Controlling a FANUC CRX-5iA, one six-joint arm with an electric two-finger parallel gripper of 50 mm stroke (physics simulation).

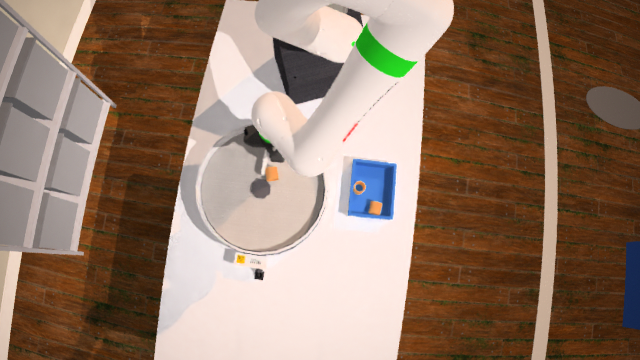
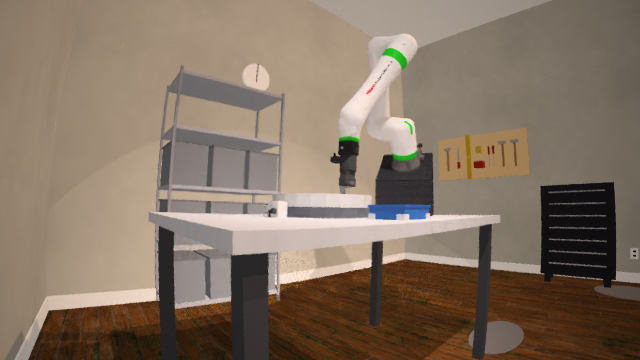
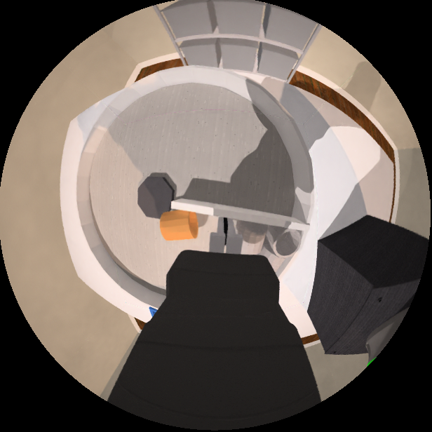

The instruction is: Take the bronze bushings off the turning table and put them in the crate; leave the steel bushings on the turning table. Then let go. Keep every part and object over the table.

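Places are measured from the arm's base along level axes (x down, y left, z ahead), in millimetres.
Pixels of known places: gripper, fingertip midpoint: [image 1: 271, 156]; arm's base, origin of the base link: [image 2: 405, 165].
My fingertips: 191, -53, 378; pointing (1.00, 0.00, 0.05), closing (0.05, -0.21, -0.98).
Observation:
Ahead of a thing's pixels: the offset from my fingertips to its top centre, as dx, dy, dz. "spot": to the spot under its first point.
A bronze bushing @(-20, +18, +55) [image 1: 272, 173] [image 3: 178, 225] lies on its side on the turning table [image 1: 199, 187] [image 2: 330, 201] [image 3: 84, 190], beside the dark hub and the inner end of the white bar. Steel bushings stand along the bar farther out: one [image 3: 286, 243] is upright with its bore showing, another [image 3: 251, 234] is close to the fingers; the gripper body may hide more. My gripper [image 2: 343, 190] [image 3: 224, 224] is shut and empty, low over the turning table between the bronze and steel bushings. The blue crate @(+21, +345, +6) [image 1: 393, 190] [image 2: 399, 212] holds an upright bronze bushing @(spot: +66, +306, +7) [image 1: 359, 188] and another bronze bushing @(+27, +372, +61) [image 1: 375, 208].
The white bar @(spot: -18, -13, +28) [image 1: 264, 162] [image 3: 195, 206] runs from near the hub @(+10, -3, +107) [image 1: 260, 188] [image 3: 156, 195] to the turning table's raised rim. A small labelled box @(spot: +12, +31, +340) [image 1: 250, 261] stands at the turning table's edge. The dark robot base block [image 1: 310, 75] [image 2: 405, 185] [image 3: 370, 265] stands behind.

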